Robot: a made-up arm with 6 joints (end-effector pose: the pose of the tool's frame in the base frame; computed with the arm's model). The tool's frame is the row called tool.
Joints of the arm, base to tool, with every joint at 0 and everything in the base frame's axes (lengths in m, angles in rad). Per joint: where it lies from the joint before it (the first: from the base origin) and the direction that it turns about. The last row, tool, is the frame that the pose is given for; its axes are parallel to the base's.
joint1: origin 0 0 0.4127 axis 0 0 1
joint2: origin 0 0 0 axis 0 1 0
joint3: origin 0 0 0.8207 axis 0 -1 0
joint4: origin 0 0 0 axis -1 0 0
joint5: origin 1.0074 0 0 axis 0 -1 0
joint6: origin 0 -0.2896 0 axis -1 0 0
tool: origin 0 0 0
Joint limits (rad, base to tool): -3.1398..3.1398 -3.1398..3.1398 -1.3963..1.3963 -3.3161..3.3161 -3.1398..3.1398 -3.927..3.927
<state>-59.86 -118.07 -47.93 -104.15 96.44 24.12</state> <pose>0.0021 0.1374 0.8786 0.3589 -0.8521 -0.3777 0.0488</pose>
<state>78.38 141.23 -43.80 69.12 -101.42 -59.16</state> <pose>-0.0023 -0.5236 -0.4084 0.9263 -0.0389 0.1643 0.3369</pose>
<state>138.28 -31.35 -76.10 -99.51 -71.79 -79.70</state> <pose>-0.0971 0.0224 0.2015 -0.2206 0.9268 -0.2772 0.1246</pose>
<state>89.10 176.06 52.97 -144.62 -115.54 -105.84</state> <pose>-0.2461 -0.6303 -1.1585 -0.2469 -0.3970 0.7726 0.4296</pose>
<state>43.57 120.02 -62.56 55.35 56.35 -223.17</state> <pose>-0.1086 -0.3305 -0.1905 -0.2360 -0.1863 0.9537 0.0063</pose>
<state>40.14 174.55 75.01 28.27 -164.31 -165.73</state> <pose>0.1998 -0.1652 -1.4205 -0.6141 -0.2671 -0.6451 0.3679</pose>
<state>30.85 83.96 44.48 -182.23 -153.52 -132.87</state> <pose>1.2260 1.0693 -0.1328 -0.0093 -0.7920 -0.2079 0.5739</pose>
